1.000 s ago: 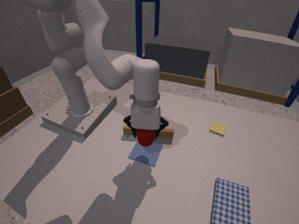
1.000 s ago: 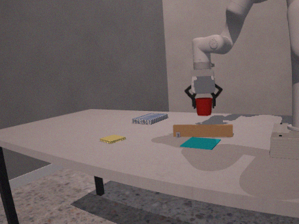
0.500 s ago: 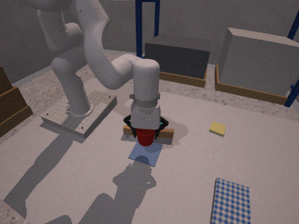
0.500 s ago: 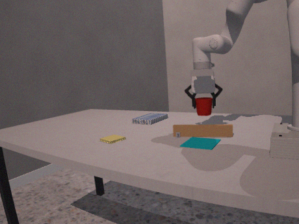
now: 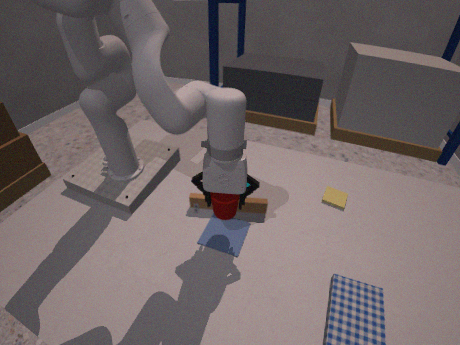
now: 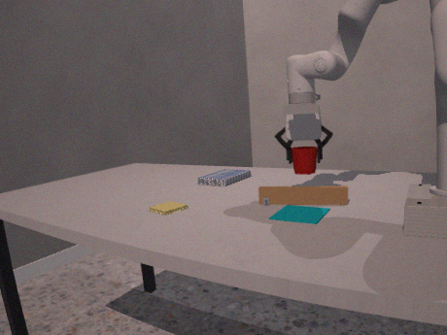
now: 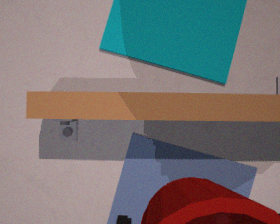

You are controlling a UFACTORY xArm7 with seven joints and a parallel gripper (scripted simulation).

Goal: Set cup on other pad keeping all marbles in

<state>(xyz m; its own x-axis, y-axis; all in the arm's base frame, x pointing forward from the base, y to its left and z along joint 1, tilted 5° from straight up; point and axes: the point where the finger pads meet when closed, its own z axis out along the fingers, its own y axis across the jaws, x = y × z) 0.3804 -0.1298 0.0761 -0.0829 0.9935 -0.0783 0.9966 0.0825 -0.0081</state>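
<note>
The yellow marble lies 10 mm behind my hand, 10 mm to the right of it and 30 mm below it. The rest, counted from my hand: red cup (20 mm below); wooden rail (70 mm to the left, 100 mm below); teal pad (10 mm behind, 170 mm to the left, 120 mm below).
</note>
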